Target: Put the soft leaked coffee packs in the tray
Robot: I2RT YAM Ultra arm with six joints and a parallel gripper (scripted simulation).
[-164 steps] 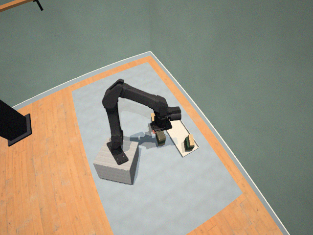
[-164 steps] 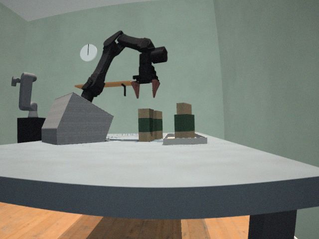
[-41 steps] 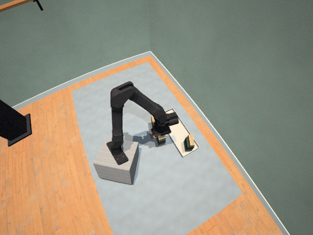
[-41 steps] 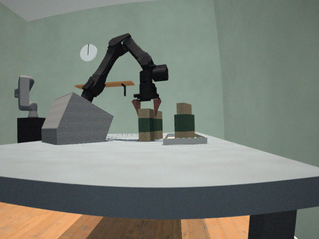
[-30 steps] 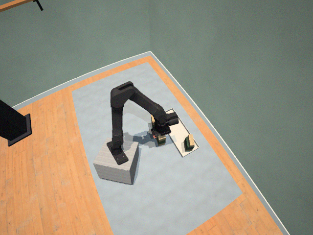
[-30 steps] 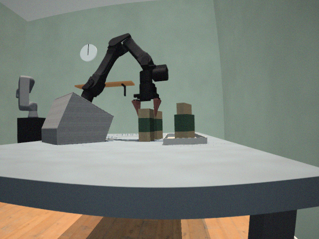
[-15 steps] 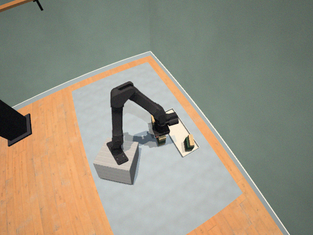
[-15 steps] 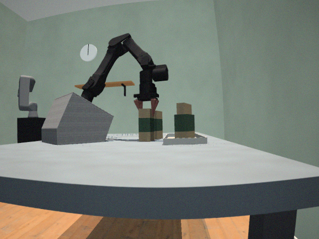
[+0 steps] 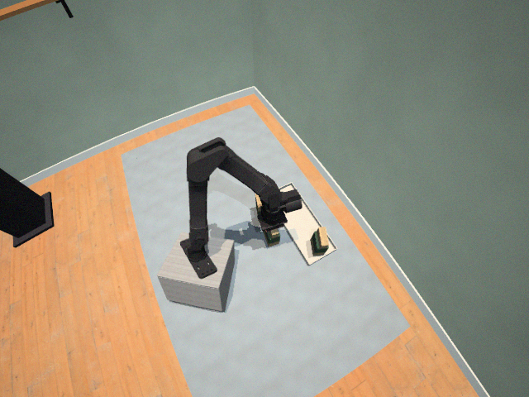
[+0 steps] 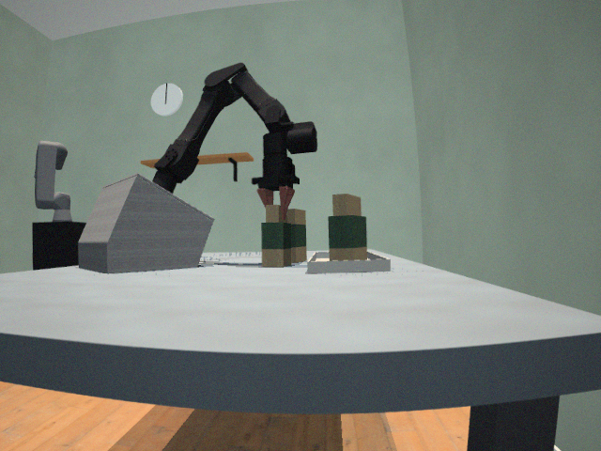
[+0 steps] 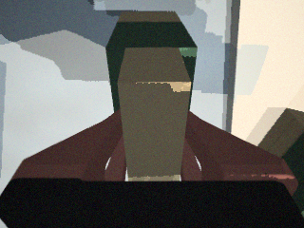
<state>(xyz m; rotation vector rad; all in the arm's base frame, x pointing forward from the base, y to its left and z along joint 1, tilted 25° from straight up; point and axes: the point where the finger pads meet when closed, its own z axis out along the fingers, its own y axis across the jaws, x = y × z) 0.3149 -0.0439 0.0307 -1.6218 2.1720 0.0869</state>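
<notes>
The white tray lies 150 mm ahead of my hand, 110 mm below it and 10 mm to the right of it.
</notes>
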